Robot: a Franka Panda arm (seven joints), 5 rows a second.
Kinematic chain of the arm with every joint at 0, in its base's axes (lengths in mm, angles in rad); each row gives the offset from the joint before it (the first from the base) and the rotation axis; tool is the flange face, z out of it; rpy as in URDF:
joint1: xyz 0 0 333 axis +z
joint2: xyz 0 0 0 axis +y
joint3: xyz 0 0 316 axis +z
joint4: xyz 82.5 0 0 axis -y
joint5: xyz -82.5 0 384 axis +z
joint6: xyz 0 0 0 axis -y
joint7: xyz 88 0 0 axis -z
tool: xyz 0 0 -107 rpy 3.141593 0 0
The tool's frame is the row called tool.
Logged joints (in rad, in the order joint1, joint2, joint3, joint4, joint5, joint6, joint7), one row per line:
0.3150 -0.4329 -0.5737 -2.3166 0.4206 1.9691 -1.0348
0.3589 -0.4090 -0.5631 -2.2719 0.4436 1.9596 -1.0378
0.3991 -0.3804 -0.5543 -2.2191 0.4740 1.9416 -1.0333
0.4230 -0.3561 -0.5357 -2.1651 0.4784 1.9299 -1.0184
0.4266 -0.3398 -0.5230 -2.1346 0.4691 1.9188 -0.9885
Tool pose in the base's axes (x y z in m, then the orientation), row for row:
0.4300 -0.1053 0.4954 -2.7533 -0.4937 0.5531
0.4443 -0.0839 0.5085 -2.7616 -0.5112 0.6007
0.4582 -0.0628 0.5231 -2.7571 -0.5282 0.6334
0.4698 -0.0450 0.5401 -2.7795 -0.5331 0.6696
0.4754 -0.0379 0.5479 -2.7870 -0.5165 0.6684
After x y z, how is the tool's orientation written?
As angles about the fixed x, y, z axes (roll, pitch, yaw), in radians.
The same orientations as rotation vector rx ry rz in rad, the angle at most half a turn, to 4 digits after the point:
-2.4629 -0.8328 -0.4901
-2.4351 -0.8904 -0.4991
-2.4030 -0.9301 -0.5052
-2.3987 -0.9713 -0.5111
-2.4156 -0.9690 -0.4959

